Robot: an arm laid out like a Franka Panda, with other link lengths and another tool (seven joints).
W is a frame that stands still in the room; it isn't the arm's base.
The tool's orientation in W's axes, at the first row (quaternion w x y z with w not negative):
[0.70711 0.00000 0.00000 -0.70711]
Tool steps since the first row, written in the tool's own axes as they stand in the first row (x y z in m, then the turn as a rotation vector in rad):
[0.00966 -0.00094 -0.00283 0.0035 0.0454 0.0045]
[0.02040 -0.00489 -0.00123 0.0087 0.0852 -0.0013]
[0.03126 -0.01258 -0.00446 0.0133 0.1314 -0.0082]
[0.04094 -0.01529 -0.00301 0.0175 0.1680 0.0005]
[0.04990 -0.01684 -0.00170 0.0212 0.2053 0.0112]
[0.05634 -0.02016 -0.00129 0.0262 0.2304 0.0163]
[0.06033 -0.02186 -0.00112 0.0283 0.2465 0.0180]
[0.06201 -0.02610 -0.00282 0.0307 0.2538 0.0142]
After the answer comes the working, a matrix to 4 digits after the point.
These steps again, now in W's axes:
[-0.00094 -0.00966 -0.00283 0.0454 -0.0035 0.0045]
[-0.00489 -0.02040 -0.00123 0.0852 -0.0087 -0.0013]
[-0.01258 -0.03126 -0.00446 0.1314 -0.0133 -0.0082]
[-0.01529 -0.04094 -0.00301 0.1680 -0.0175 0.0005]
[-0.01684 -0.04990 -0.00170 0.2053 -0.0212 0.0112]
[-0.02016 -0.05634 -0.00129 0.2304 -0.0262 0.0163]
[-0.02186 -0.06033 -0.00112 0.2465 -0.0283 0.0180]
[-0.02610 -0.06201 -0.00282 0.2538 -0.0307 0.0142]

The tool's axes in the first row as the columns of a matrix, in W's axes (rounded; the answer above uses it unrounded):
[0.0000 1.0000 0.0000]
[-1.0000 0.0000 0.0000]
[0.0000 0.0000 1.0000]

